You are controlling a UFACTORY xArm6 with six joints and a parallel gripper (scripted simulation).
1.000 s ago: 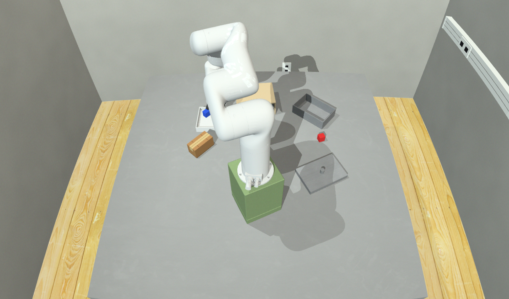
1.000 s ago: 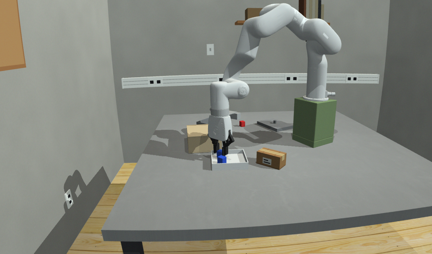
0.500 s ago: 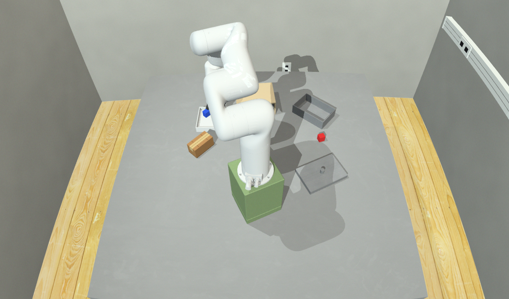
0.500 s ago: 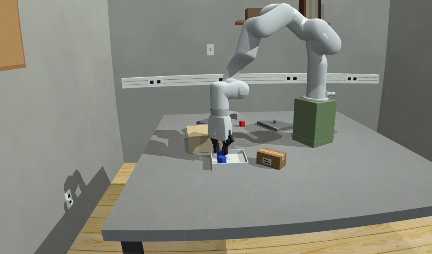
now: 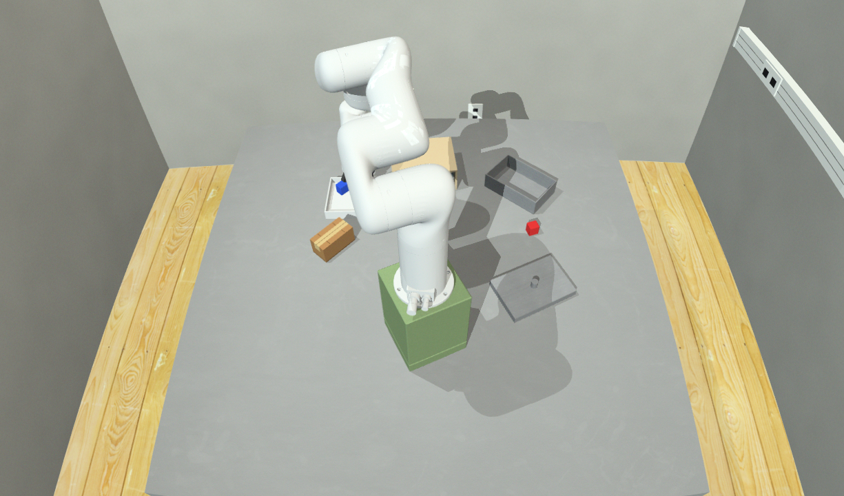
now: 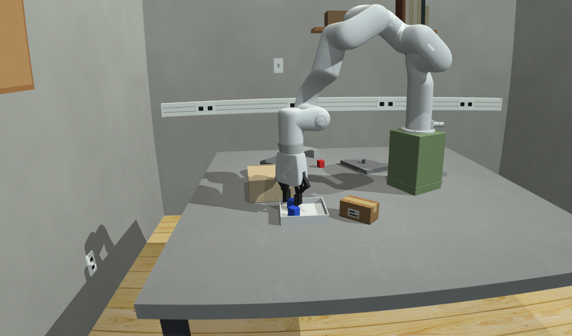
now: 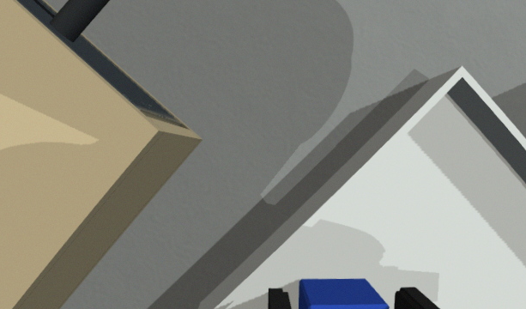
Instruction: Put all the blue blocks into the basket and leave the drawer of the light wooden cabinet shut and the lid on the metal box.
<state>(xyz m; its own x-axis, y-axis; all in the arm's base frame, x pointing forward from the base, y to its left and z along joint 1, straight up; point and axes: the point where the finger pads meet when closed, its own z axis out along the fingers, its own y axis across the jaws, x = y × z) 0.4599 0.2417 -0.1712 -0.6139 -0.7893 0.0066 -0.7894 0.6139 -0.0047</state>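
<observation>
Right now my hand is 30 mm past the white basket, 30 mm to the right of it and 40 mm above it. From my hand the other things lie so: light wooden cabinet: 90 mm ahead, 170 mm to the right, 10 mm below; brown cardboard box: 210 mm behind, 40 mm to the left, 10 mm below; dark metal box: 70 mm ahead, 460 mm to the right, 20 mm below.
</observation>
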